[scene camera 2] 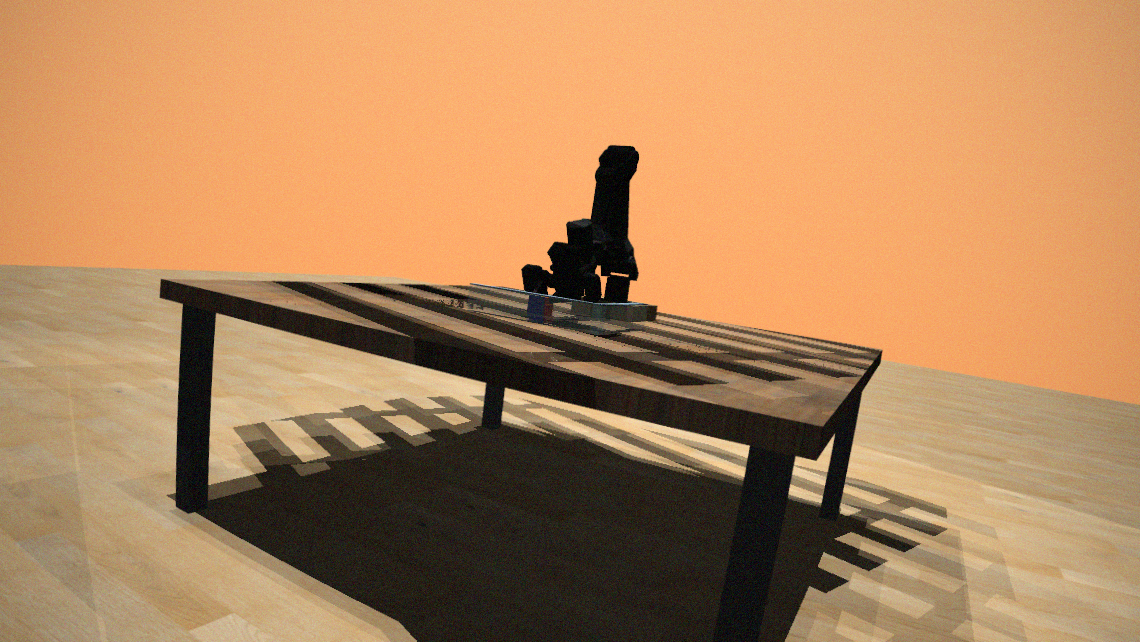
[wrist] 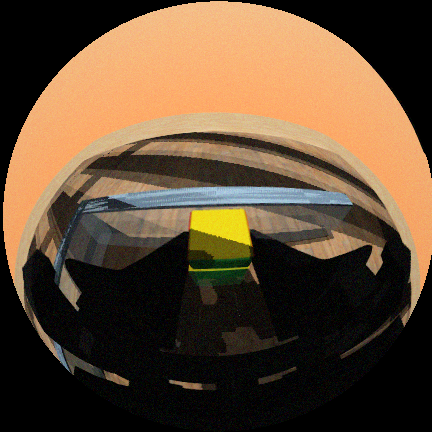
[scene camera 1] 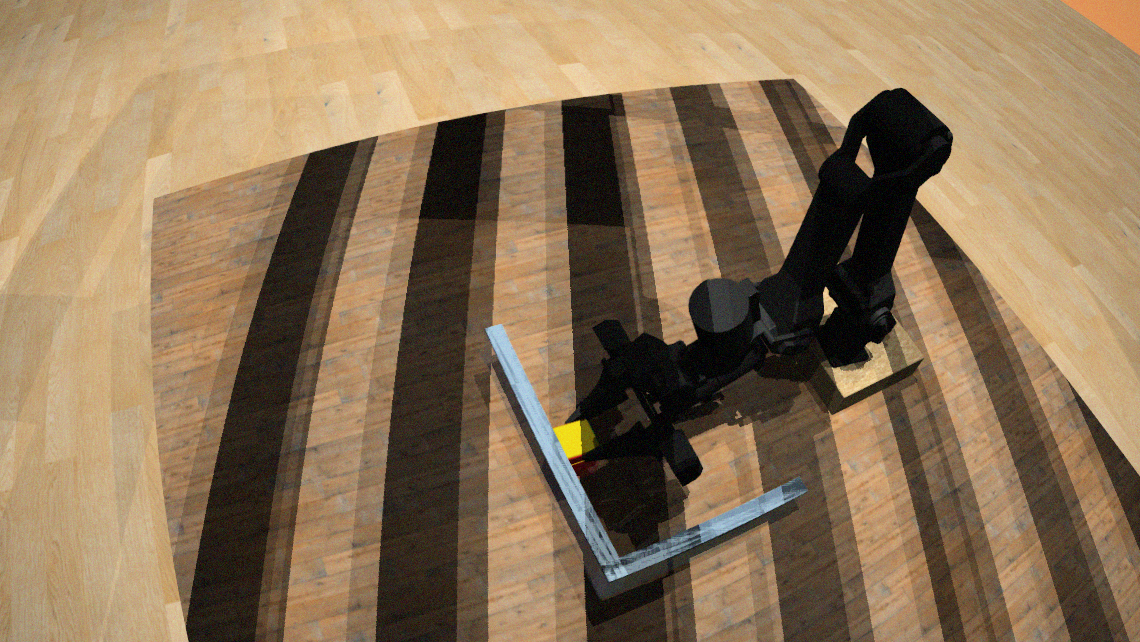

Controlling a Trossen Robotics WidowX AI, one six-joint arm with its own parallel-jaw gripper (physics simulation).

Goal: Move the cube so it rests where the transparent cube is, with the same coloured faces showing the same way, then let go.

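Frame: origin at the arm's base, x right, y ahead, z up, level; centimetres.
Seen in the pictures: gripper, fingertip midpoint: [wrist: 218, 236] [scene camera 1: 574, 442]; arm's base at its link origin: [scene camera 2: 615, 301] [scene camera 1: 840, 344].
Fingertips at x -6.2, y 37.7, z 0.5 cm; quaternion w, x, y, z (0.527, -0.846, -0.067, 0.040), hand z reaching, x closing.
Pixels of each thing's top centre, then the offset from my fingertips to it. "spot": a spot on its surface instead. Level surfaces: height alone.
- cube at its top centre: [wrist: 219, 228] [scene camera 1: 576, 437] dx +0.0, dy -0.1, dz +1.0 cm
- grey L-shaped bracket at a spot on its surface: [wrist: 209, 196] [scene camera 1: 554, 448] spot: dx -0.9, dy +2.5, dz +1.3 cm
- faint yellow-green edge at a spot on its surface: [wrist: 217, 277] spot: dx +0.2, dy -2.2, dz -2.3 cm
- striped wooden table at its surface level: dz -4.7 cm
The cube [scene camera 1: 575, 438] [wrist: 219, 238] [scene camera 2: 540, 307] shows a yellow top, a green face toward the wrist camera, a red face low in scene camera 1 and blue and red sides in scene camera 2. My gripper [scene camera 1: 589, 433] [wrist: 218, 236] is shut on it, black fingers on either side. The cube sits low on the table against the long arm of the grey L-shaped bracket [scene camera 1: 538, 427] [wrist: 209, 196]. The transparent cube overlaps it; only a faint yellow-green edge [wrist: 217, 277] shows just below the cube in the wrist view.
The bracket's short arm [scene camera 1: 720, 524] runs toward the right front. The striped wooden table [scene camera 1: 440, 382] [scene camera 2: 695, 382] ends at a curved far edge. The arm's base [scene camera 1: 861, 370] stands on a tan plate at the right.
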